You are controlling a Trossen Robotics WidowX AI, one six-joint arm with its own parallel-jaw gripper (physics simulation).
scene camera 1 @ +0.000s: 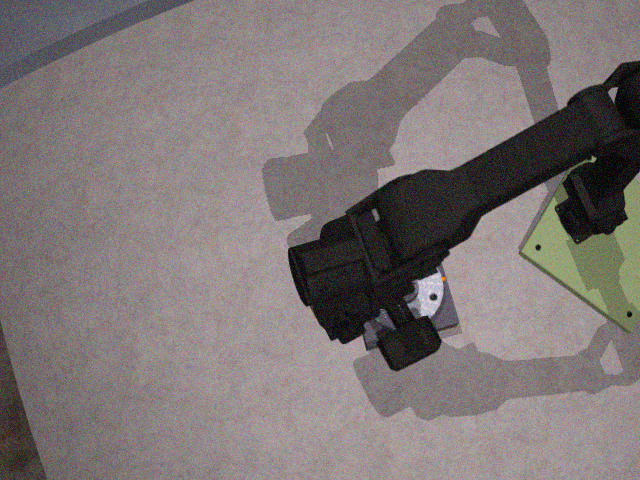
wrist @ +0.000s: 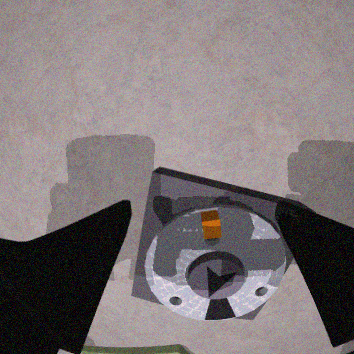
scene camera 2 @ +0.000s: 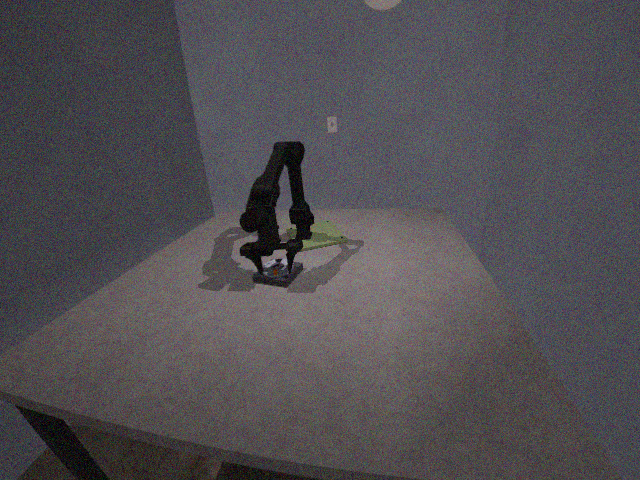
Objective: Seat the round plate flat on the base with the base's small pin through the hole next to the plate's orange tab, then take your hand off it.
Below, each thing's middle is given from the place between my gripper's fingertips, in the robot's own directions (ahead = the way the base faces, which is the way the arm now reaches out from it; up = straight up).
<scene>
The round plate (scene camera 1: 431, 282) is 60 mm behind my hand and 10 mm to the right of it. From my hand the other things lie so: dark square base (scene camera 1: 445, 317): 60 mm behind, 10 mm to the right, 30 mm below.
</scene>
